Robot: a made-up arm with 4 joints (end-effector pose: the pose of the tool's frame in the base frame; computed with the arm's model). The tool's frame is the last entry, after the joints.
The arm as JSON. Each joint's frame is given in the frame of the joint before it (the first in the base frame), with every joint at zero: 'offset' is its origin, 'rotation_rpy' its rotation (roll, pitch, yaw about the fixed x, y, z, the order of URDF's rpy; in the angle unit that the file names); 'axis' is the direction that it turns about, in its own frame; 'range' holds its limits. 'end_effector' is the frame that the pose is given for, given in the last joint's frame.
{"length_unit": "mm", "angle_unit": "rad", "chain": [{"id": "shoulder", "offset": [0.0, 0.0, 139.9], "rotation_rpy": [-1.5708, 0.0, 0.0], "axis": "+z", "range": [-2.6, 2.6]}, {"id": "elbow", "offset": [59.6, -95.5, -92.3], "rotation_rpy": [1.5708, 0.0, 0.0], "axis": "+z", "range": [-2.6, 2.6]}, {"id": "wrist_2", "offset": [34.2, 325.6, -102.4], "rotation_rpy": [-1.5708, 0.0, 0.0], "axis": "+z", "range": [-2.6, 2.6]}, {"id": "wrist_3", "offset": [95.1, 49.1, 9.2], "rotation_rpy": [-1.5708, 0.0, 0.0], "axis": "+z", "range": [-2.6, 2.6]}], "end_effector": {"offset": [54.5, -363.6, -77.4], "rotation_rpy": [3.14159, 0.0, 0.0]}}
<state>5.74 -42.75 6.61 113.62</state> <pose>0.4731 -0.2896 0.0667 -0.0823 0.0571 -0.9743 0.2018</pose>
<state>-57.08 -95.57 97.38 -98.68</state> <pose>-0.0102 -0.2215 0.6021 0.6462 -0.3971 0.3718 0.5352</pose>
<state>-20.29 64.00 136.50 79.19</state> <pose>-0.2347 -0.1924 -0.3155 -0.8589 0.2240 -0.2034 0.4132</pose>
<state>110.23 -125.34 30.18 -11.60</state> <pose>-0.2150 -0.5910 -0.3846 -0.5248 0.4875 -0.6611 0.2234</pose>
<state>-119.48 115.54 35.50 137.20</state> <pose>0.1861 0.1620 0.1345 0.0309 -0.8991 -0.3022 0.3152</pose>
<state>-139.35 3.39 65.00 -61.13</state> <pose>-0.1221 0.4634 0.0027 -0.3320 -0.5054 0.3996 0.6890</pose>
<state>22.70 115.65 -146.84 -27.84</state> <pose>-0.5457 -0.3505 0.3193 0.7050 -0.6594 0.1349 0.2235</pose>
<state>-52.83 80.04 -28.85 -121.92</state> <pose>-0.0175 -0.2485 -0.0471 0.5027 0.1263 -0.8119 0.2687</pose>
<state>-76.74 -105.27 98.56 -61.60</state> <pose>-0.0495 -0.3272 0.7387 0.7409 -0.3080 0.2771 0.5286</pose>
